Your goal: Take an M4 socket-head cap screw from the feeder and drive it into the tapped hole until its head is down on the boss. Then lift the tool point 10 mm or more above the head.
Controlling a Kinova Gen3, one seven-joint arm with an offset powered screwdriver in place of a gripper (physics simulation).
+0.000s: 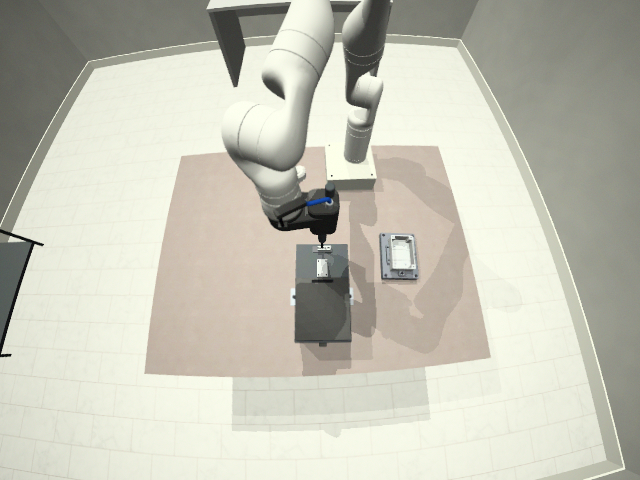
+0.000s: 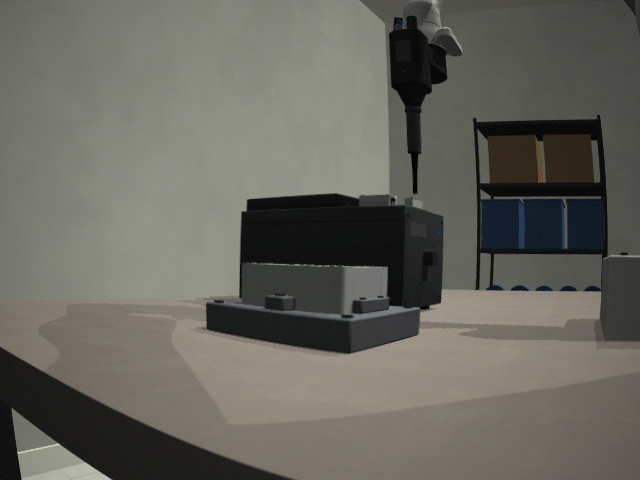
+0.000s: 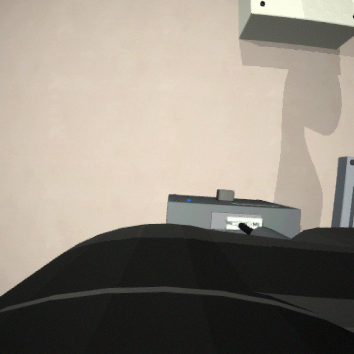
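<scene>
My screwdriver (image 1: 322, 245) (image 2: 415, 192) (image 3: 241, 226) points straight down, its thin black bit tip at the small light pick-up block (image 2: 413, 202) (image 3: 253, 220) on top of the feeder's near-arm end. The tip looks in contact with or just above the block; a screw on it is too small to make out. The dark box-shaped feeder (image 1: 323, 315) (image 2: 320, 240) (image 3: 192, 212) stands upright on the table. The light open housing (image 1: 393, 252) (image 2: 294, 284) sits on a grey fixture plate (image 1: 384, 272) (image 2: 279, 325) beside the feeder. The tapped hole and its boss cannot be made out.
The arm's pale base block (image 1: 348, 182) (image 2: 620, 299) (image 3: 295, 30) stands on the table (image 1: 222, 310) beyond the feeder's pick-up end. A light slotted block (image 1: 322, 267) (image 2: 374, 199) lies on the feeder's top. A shelf rack (image 2: 476, 206) with boxes stands in the background.
</scene>
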